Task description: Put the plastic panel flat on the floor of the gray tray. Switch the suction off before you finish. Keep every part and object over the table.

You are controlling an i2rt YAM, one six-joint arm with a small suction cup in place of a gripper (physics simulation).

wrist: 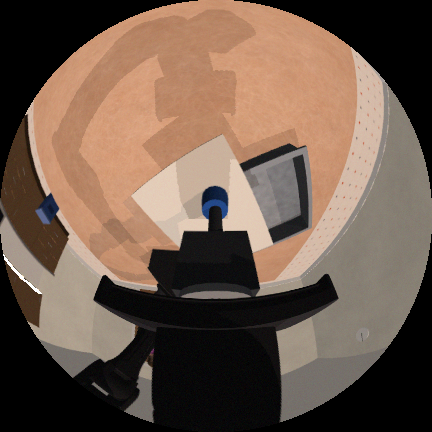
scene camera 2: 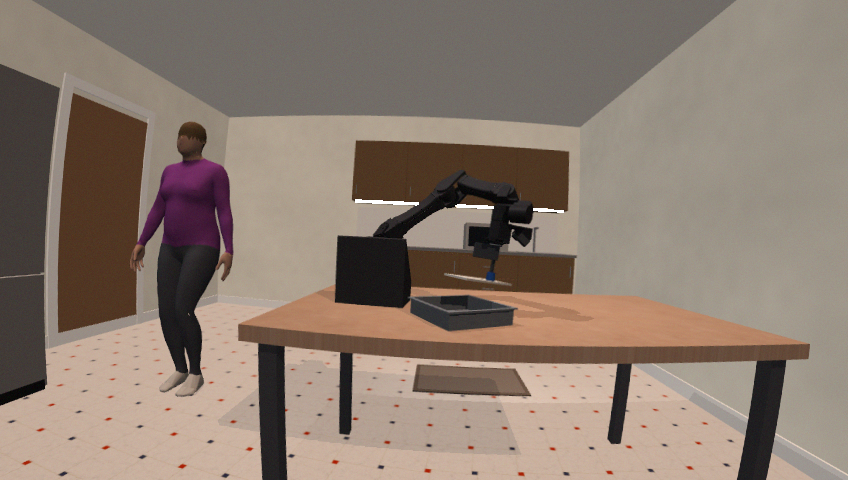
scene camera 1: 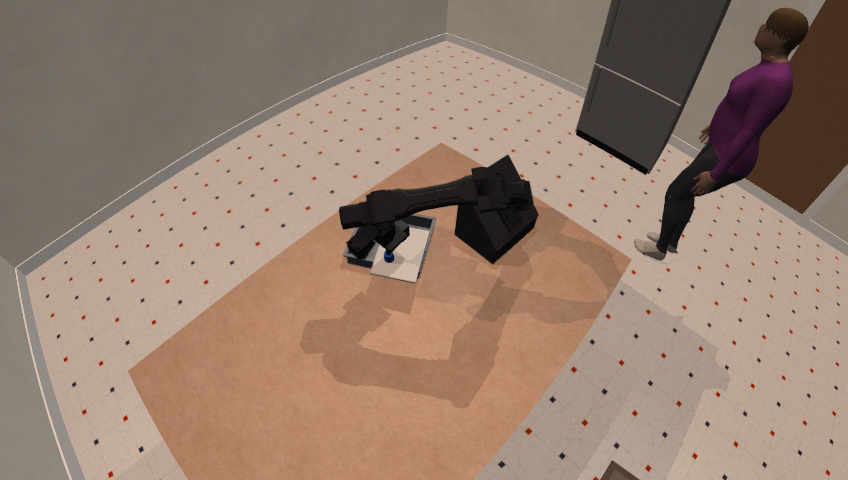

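Seen in the pictures: end effector, tool point: [wrist: 214,193] [scene camera 2: 489,283] [scene camera 1: 389,260]; arm's base, origin of the base link: [scene camera 2: 378,258].
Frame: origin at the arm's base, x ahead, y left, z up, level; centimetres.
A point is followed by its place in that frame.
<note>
The plastic panel [scene camera 1: 411,261] {x 34.5, y -4.5, z -4.4 cm} [scene camera 2: 467,278] {x 30.6, y -19.0, z -3.3 cm} [wrist: 165,191] {x 38.8, y -4.0, z -4.9 cm} is a thin cream-white plate. My suction cup [scene camera 1: 388,256] [scene camera 2: 490,276] [wrist: 215,199] is blue and sits on its upper face, holding it in the air. In scene camera 2 the panel hangs above the height of the tray rim, slightly tilted. The gray tray [scene camera 1: 359,261] {x 41.7, y -20.1, z -12.8 cm} [scene camera 2: 480,320] {x 34.3, y -29.7, z -13.2 cm} [wrist: 309,200] {x 34.3, y -29.9, z -10.4 cm} stands on the table. In the wrist view the panel's right edge overlaps the near side of the tray, and much of the tray's floor shows beside it. The panel hides the rest of the tray there.
The wooden table [scene camera 1: 255,380] {x 90.0, y -10.1, z -15.3 cm} [scene camera 2: 672,327] {x 94.2, y -20.8, z -15.3 cm} [wrist: 280,65] {x 59.3, y -19.9, z -15.3 cm} carries the tray and the arm's black base block [scene camera 1: 493,234] {x 9.1, y 5.1, z -4.9 cm} [scene camera 2: 372,270] {x 0.0, y -8.4, z -3.6 cm}. A person in a purple top [scene camera 1: 751,107] [scene camera 2: 193,202] stands beyond the table, near the base side. Arm shadows lie on the table.
</note>
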